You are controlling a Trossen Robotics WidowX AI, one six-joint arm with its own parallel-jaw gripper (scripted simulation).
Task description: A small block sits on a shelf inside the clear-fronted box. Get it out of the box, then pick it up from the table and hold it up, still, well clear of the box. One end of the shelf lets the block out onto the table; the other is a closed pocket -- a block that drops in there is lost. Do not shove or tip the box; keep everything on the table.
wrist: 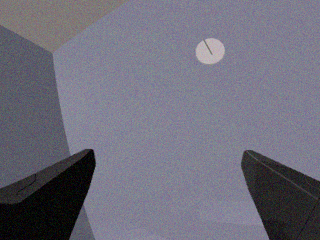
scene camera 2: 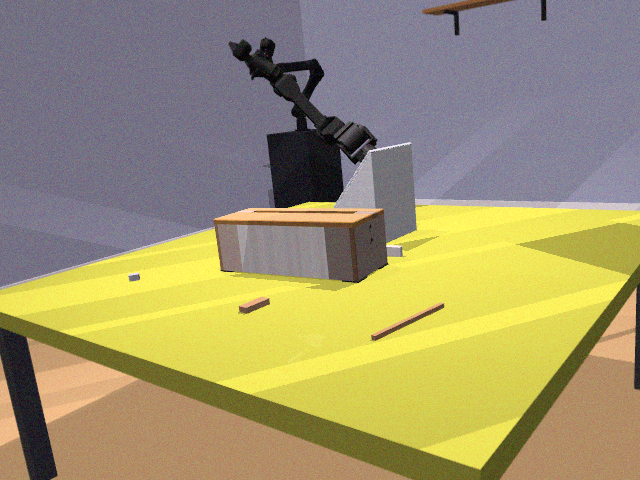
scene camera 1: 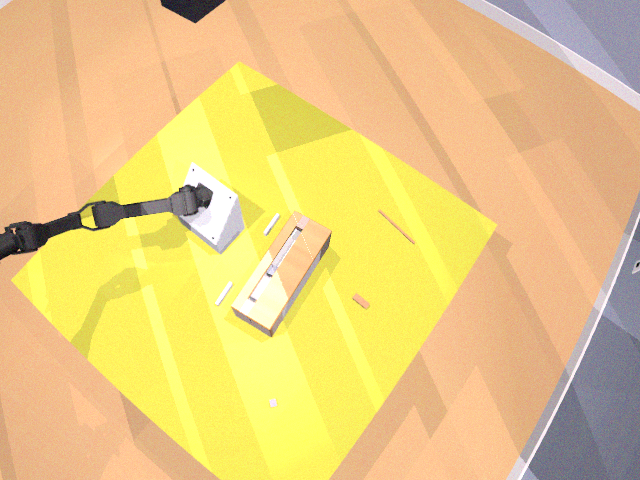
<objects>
box: scene camera 2; scene camera 1; not seen in the wrist view (out of frame)
same spot on box: [scene camera 2: 343, 244] = [scene camera 1: 327, 242]
</objects>
